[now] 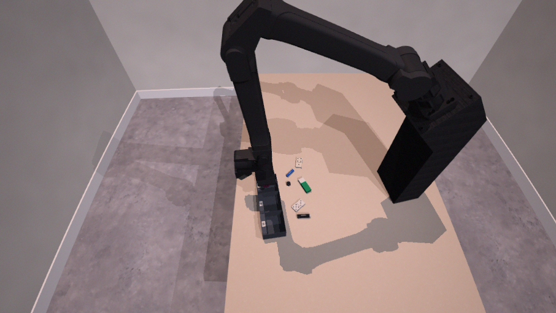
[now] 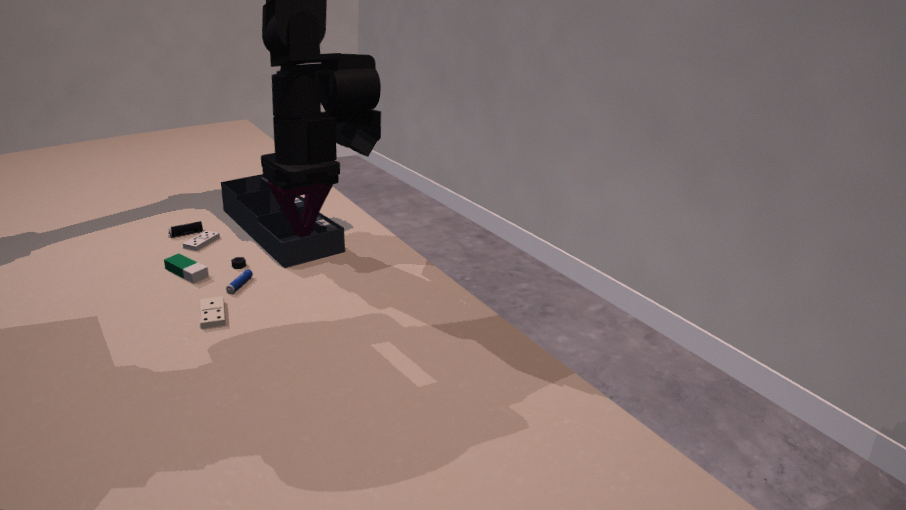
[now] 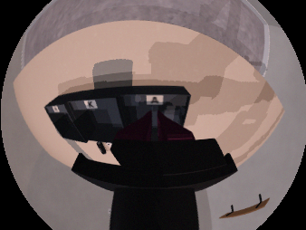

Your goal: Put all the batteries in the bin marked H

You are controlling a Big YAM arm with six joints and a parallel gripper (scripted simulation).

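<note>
The three joined black bins lies 80 mm to the left of my hand. From my hand the other things lie so: blue battery: 110 mm behind, 60 mm to the right, 20 mm below; then black button cell: 90 mm behind, 10 mm to the right, 20 mm below; then green-and-white eraser: 150 mm behind, 10 mm to the left, 20 mm below.
</note>
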